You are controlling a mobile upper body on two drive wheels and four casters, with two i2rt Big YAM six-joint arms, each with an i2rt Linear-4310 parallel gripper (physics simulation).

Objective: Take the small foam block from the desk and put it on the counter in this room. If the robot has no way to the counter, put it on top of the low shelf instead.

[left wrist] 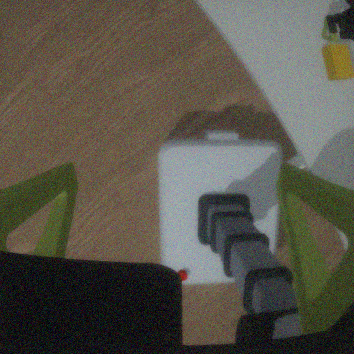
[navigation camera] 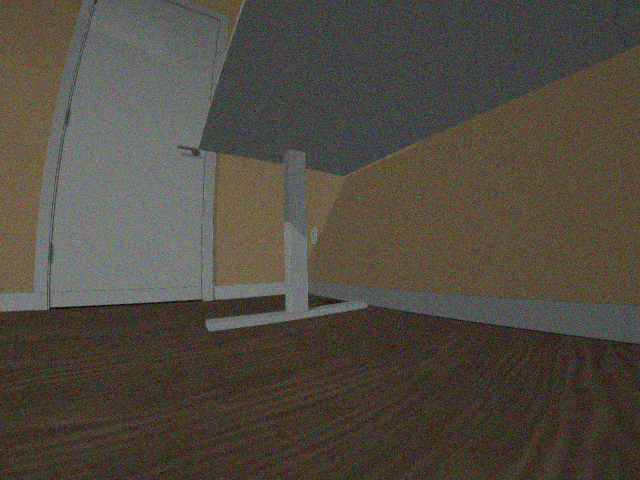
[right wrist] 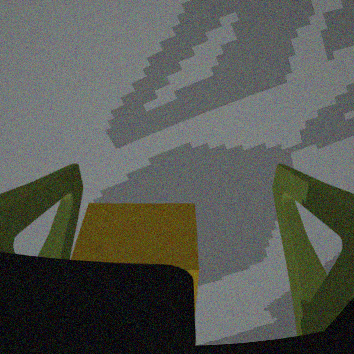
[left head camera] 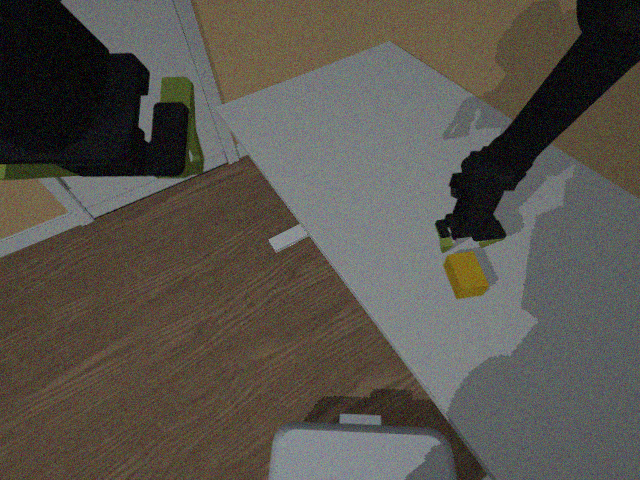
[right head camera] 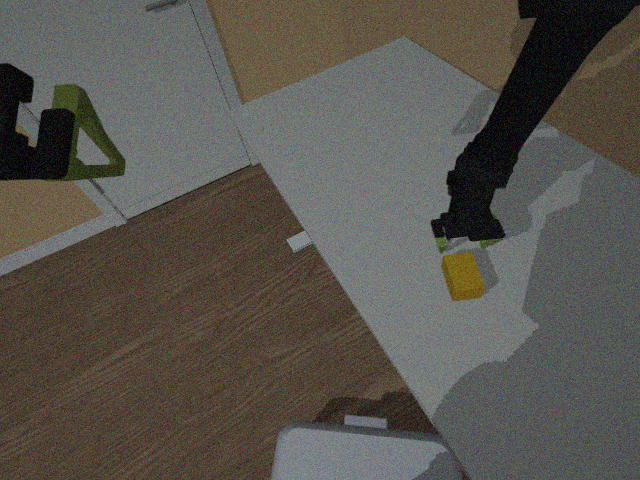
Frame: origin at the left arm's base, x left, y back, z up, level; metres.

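Seen in the pictures: left gripper, fingertip midpoint: [left wrist: 176, 173] [left head camera: 146, 166] [right head camera: 75, 169]; right gripper, fingertip midpoint: [left wrist: 335, 36] [right wrist: 177, 174] [left head camera: 461, 248] [right head camera: 460, 248].
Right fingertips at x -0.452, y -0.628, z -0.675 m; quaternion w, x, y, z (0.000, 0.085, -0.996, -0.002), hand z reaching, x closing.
Observation:
Offsets run from my right fingertips to a thing's middle. "spot": to the spot under its first point. Level surfaces: height alone.
The yellow foam block @(dx +0.007, dy +0.077, dz +0.008 m) [left head camera: 466, 273] [right head camera: 463, 275] [left wrist: 337, 62] [right wrist: 140, 232] lies on the white desk @(dz -0.015 m) [left head camera: 330, 149] [right head camera: 341, 149] [left wrist: 280, 65]. My right gripper [left head camera: 471, 244] [right head camera: 469, 243] [right wrist: 177, 174] is open, its fingertips just behind the block in the head views. In the right wrist view the block shows between the fingers, closer to the left one, its lower part hidden by the black housing. My left gripper [left wrist: 176, 173] is open over the robot's base, away from the desk; in the head views one finger shows. The counter and low shelf do not show.
A white door [navigation camera: 134, 155] stands in a tan wall [navigation camera: 491, 196] beyond the desk. A desk leg @(spot: dx +0.338, dy -0.673, dz -0.496 m) [navigation camera: 296, 258] with a long foot @(spot: dx +0.516, dy -0.534, dz -0.717 m) [navigation camera: 242, 322] stands on the wood floor @(dz -0.735 m) [left head camera: 180, 320] [navigation camera: 310, 403]. The robot's white base [left head camera: 356, 454] [right head camera: 361, 457] [left wrist: 180, 170] is beside the desk edge.

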